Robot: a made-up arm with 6 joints. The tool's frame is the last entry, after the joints.
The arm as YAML. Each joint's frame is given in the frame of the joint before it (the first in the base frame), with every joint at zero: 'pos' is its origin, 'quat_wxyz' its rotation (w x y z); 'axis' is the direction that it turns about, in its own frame. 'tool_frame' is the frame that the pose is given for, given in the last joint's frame.
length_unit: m
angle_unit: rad
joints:
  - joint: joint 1
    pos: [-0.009, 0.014, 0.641]
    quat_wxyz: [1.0, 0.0, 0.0, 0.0]
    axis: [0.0, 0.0, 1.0]
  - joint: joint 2
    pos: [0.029, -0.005, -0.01]
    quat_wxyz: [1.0, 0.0, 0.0, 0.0]
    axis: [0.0, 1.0, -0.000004]
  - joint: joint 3
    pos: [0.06, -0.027, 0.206]
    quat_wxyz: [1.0, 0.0, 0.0, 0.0]
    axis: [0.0, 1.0, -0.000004]
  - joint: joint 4
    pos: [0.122, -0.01, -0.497]
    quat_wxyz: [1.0, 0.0, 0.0, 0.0]
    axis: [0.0, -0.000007, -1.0]
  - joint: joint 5
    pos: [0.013, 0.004, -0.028]
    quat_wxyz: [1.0, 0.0, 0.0, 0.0]
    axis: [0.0, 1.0, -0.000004]
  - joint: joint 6
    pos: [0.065, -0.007, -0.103]
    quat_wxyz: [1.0, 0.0, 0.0, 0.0]
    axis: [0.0, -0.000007, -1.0]
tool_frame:
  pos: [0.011, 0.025, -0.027]
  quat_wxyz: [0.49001, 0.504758, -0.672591, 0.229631]
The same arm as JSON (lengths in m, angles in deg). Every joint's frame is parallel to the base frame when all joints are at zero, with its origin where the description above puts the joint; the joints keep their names.
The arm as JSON. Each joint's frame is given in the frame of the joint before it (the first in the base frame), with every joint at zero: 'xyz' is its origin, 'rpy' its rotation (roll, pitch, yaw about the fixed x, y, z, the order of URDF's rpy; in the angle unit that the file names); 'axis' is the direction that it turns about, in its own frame. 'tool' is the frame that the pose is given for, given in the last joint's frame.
{"units": {"length": "m", "angle": "deg"}, "joints": [{"name": "joint 1", "type": "revolute", "origin": {"xyz": [-0.009, 0.014, 0.641], "rpy": [0.0, 0.0, 0.0]}, "axis": [0.0, 0.0, 1.0]}, {"name": "joint 2", "type": "revolute", "origin": {"xyz": [0.029, -0.005, -0.01], "rpy": [0.0, 0.0, 0.0]}, "axis": [0.0, 1.0, 0.0]}, {"name": "joint 3", "type": "revolute", "origin": {"xyz": [0.06, -0.027, 0.206], "rpy": [0.0, 0.0, 0.0]}, "axis": [0.0, 1.0, 0.0]}, {"name": "joint 4", "type": "revolute", "origin": {"xyz": [0.122, -0.01, -0.497], "rpy": [0.0, 0.0, 0.0]}, "axis": [0.0, 0.0, -1.0]}, {"name": "joint 5", "type": "revolute", "origin": {"xyz": [0.013, 0.004, -0.028], "rpy": [0.0, 0.0, 0.0]}, "axis": [0.0, 1.0, 0.0]}, {"name": "joint 6", "type": "revolute", "origin": {"xyz": [0.065, -0.007, -0.103], "rpy": [0.0, 0.0, 0.0]}, "axis": [0.0, 0.0, -1.0]}], "tool": {"origin": {"xyz": [0.011, 0.025, -0.027], "rpy": [155.85, -63.0, -91.29]}}}
